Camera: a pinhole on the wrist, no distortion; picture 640 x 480 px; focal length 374.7 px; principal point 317.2 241.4 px. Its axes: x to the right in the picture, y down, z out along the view. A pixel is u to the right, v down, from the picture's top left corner.
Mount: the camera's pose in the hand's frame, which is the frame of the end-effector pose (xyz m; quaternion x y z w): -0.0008 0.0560 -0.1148 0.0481 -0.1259 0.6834 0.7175
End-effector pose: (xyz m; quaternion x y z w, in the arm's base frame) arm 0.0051 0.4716 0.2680 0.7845 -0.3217 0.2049 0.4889
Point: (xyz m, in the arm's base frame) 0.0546 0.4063 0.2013
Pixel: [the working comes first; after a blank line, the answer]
In the camera's frame: -0.0587 -0.0411 0.2213

218 172
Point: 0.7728 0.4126 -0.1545
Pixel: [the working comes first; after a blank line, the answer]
In the camera's frame: -0.7222 -0.3811 0.5156

outside the picture
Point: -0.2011 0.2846 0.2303
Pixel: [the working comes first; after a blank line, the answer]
In the camera's frame: 0.1900 0.0886 0.2701

581 364
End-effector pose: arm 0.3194 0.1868 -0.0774 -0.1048 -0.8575 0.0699 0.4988
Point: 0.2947 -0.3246 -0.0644
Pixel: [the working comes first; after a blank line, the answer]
In the camera's frame: -0.5089 0.0549 0.2789

outside the picture
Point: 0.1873 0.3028 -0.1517
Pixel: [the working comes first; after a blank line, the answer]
In the camera's frame: 0.1229 -0.0542 0.2373

511 156
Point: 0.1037 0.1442 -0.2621
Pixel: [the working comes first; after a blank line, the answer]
In the camera's frame: 0.0180 0.0156 0.4060

334 256
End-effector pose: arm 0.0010 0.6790 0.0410 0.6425 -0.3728 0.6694 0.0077
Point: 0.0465 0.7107 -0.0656
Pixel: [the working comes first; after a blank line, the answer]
In the camera's frame: -0.0148 0.0952 0.1681

284 453
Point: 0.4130 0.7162 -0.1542
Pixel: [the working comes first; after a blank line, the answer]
In the camera's frame: -0.0765 0.1958 0.5263

263 381
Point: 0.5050 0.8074 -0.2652
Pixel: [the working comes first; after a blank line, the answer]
In the camera's frame: -0.1258 0.3416 0.5998

239 455
